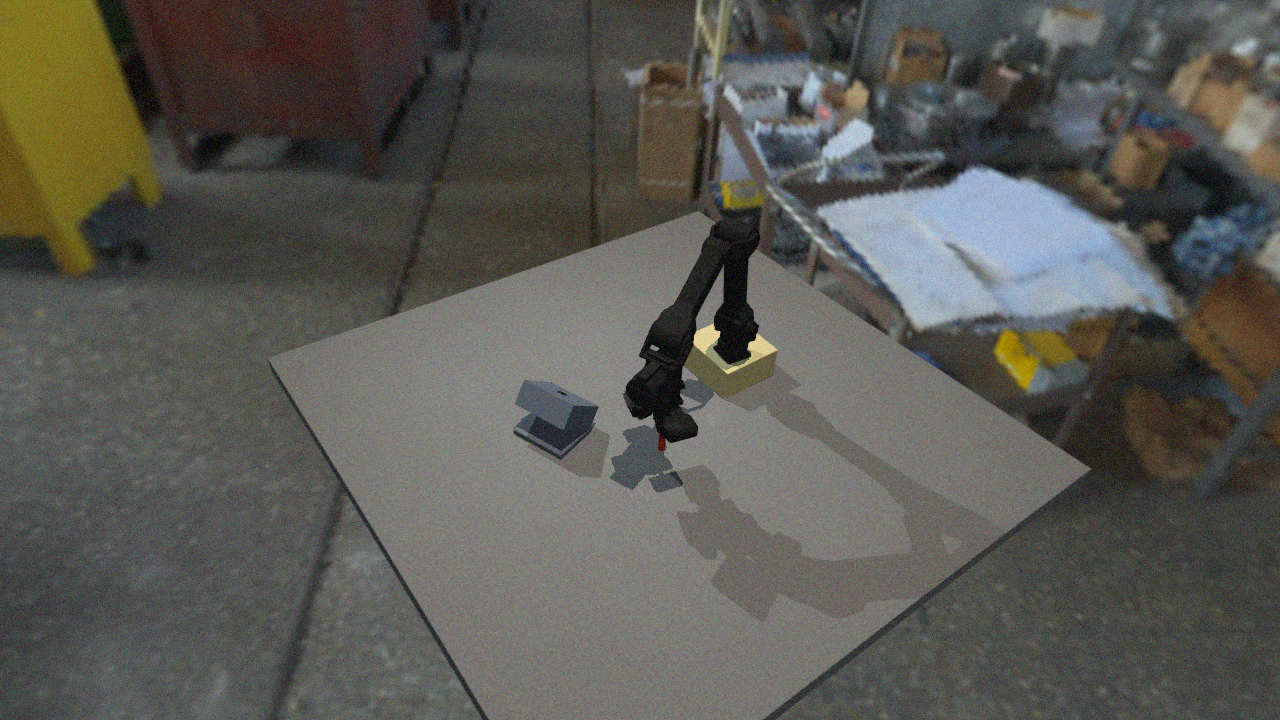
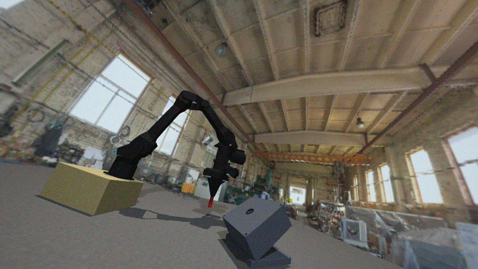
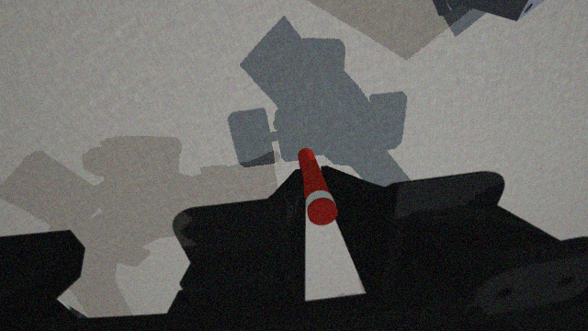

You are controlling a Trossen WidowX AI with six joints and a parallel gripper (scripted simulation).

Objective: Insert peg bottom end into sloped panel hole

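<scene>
The grey sloped panel lies 19 cm to the right of my gripper tip, 14 cm ahead of it and 1 cm below it. From my gripper tip the other things lie so: grey foot plate (18 cm to the right, 16 cm ahead, 8 cm below); then round red peg (2 cm above).
</scene>
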